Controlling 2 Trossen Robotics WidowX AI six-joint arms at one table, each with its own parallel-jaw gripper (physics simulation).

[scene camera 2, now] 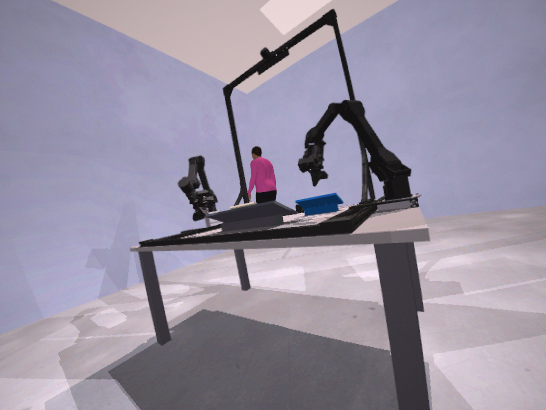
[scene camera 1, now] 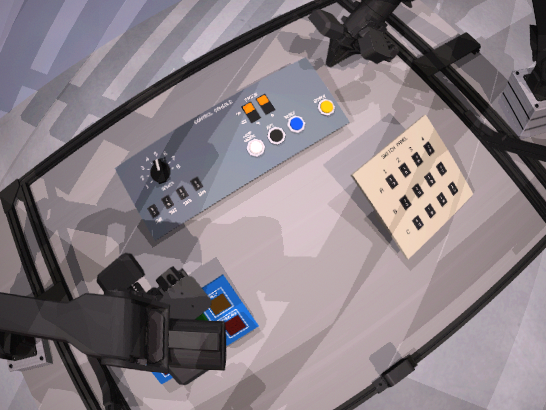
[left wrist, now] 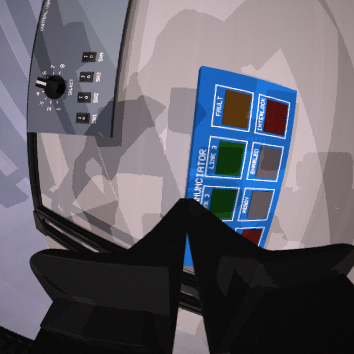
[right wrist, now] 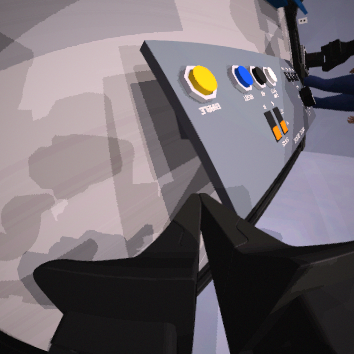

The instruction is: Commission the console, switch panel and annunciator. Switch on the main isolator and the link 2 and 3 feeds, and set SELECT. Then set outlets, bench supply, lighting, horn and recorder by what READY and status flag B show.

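Frame: origin at the left arm's base, x ahead, y left, z up, level; centimetres.
Seen in the pictures: left gripper, fingertip midpoint: [scene camera 2: 314, 186] [left wrist: 185, 204]; right gripper, fingertip midpoint: [scene camera 1: 327, 65] [right wrist: 197, 199]; left arm's base at its link origin: [scene camera 2: 398, 198] [scene camera 1: 22, 342] [right wrist: 305, 60]; right arm's base at its link origin: [scene camera 2: 212, 211] [scene camera 1: 541, 86].
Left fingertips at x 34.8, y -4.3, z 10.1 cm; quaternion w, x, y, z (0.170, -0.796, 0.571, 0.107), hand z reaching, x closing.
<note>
Pixels of each thing's top centre, then the offset from my left fingertips to it. "spot": a spot on its surface instead.
- grey control console at its top centre: [scene camera 1: 226, 128] [right wrist: 305, 99] [scene camera 2: 244, 205] dx +17.0, dy +27.7, dz -2.8 cm
- Status flags A at a spot on its surface: [scene camera 1: 248, 108] spot: dx +21.9, dy +31.5, dz -4.7 cm
- B at a spot on its surface: [scene camera 1: 262, 100] spot: dx +24.8, dy +32.3, dz -4.7 cm
- blue annunciator at its top centre: [left wrist: 224, 186] [scene camera 1: 182, 323] [scene camera 2: 317, 196] dx +0.8, dy -1.6, dz -4.7 cm
- READY at a spot on its surface: [left wrist: 257, 205] spot: dx -0.4, dy -5.7, dz -8.0 cm
- LINK 3 at a spot on its surface: [left wrist: 230, 158] spot: dx +2.9, dy -1.1, dz -6.2 cm
- beige switch panel at a spot on its surface: [scene camera 1: 407, 245] spot: dx +38.8, dy -0.7, dz -8.4 cm
- Yellow ENABLE at its top centre: [right wrist: 210, 77] [scene camera 1: 326, 104] dx +35.5, dy +28.2, dz -6.2 cm
- blue RESET at its top centre: [right wrist: 249, 74] [scene camera 1: 296, 121] dx +29.1, dy +26.6, dz -6.2 cm
The grey control console [scene camera 1: 215, 145] [scene camera 2: 250, 212] [left wrist: 100, 25] [right wrist: 235, 155] has its SELECT knob [scene camera 1: 160, 171] [left wrist: 54, 87] pointing near 5. Status flags A [scene camera 1: 248, 108] and B [scene camera 1: 262, 100] show orange at their upper ends in scene camera 1. On the blue annunciator [scene camera 1: 220, 281] [scene camera 2: 320, 204] [left wrist: 210, 80], READY [left wrist: 257, 205] is grey and LINK 3 [left wrist: 230, 158] dark green. The beige switch panel [scene camera 1: 407, 245] has three rows of rockers, too small to read. My left gripper [scene camera 2: 315, 183] [left wrist: 185, 204] is shut above the annunciator. My right gripper [scene camera 1: 330, 63] [right wrist: 197, 199] is shut near the console's ENABLE end.
Yellow ENABLE [scene camera 1: 326, 106] [right wrist: 202, 80], blue RESET [scene camera 1: 296, 124] [right wrist: 244, 76], black [scene camera 1: 276, 135] and white [scene camera 1: 256, 147] buttons line the console. My left arm covers part of the annunciator in scene camera 1. A black frame rail surrounds the work area. A person [scene camera 2: 262, 177] stands behind the table.
</note>
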